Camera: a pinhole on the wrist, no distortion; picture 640 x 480 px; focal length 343.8 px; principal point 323.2 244.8 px. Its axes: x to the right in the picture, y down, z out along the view. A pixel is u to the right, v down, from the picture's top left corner.
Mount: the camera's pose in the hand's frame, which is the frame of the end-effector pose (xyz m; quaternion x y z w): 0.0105 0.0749 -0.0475 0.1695 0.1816 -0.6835 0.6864
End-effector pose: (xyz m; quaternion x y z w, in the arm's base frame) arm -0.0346 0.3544 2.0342 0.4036 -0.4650 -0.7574 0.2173
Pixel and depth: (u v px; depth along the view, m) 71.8 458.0 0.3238
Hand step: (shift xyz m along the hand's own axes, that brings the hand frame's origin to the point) 0.2170 0.1284 0.3471
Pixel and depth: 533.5 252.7 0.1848
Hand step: 0.0180 -0.1130 0.0601
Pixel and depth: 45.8 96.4 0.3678
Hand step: -0.1417 0.1569 0.4201
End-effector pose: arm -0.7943 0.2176 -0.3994 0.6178 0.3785 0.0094 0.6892
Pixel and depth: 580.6 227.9 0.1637
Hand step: 0.0053 -0.1113 0.0372
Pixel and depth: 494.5 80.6 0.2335
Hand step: -0.0969 -0.1403 0.1030
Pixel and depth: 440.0 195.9 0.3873
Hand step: -0.0378 -0.2272 0.2296
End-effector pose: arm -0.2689 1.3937 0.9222 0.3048 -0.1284 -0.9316 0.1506
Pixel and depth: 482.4 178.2 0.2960
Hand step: -0.0417 -0.1881 0.1469
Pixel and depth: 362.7 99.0 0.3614
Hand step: -0.1364 -0.1366 0.2517
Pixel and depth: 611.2 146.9 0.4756
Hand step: -0.1167 -0.5042 0.1799
